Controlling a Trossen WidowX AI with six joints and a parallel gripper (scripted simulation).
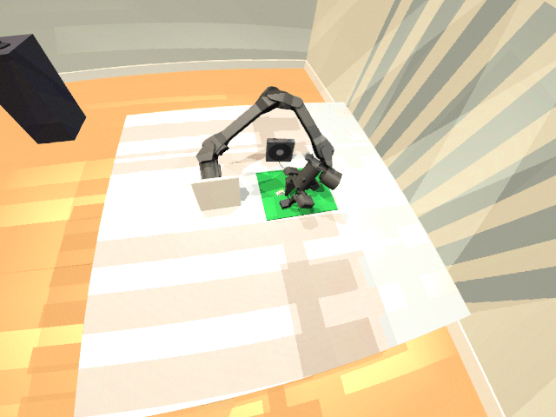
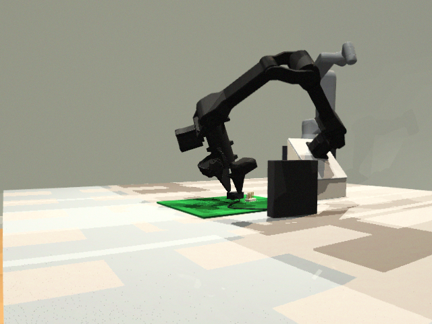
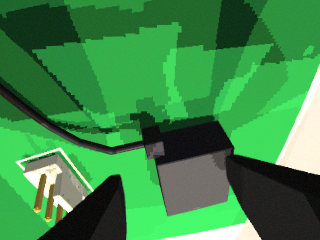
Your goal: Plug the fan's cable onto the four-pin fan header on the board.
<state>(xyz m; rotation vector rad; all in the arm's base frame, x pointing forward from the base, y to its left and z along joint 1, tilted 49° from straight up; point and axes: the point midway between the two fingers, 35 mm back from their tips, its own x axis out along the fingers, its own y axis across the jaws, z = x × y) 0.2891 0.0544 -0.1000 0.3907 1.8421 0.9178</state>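
The black plug lies 10 mm behind my gripper tip, 10 mm to the right of it and 10 mm below it. Also, from my gripper tip: black fan: 10 mm ahead, 240 mm to the left, 40 mm above; then four-pin header: 20 mm behind, 50 mm to the left, 20 mm below.
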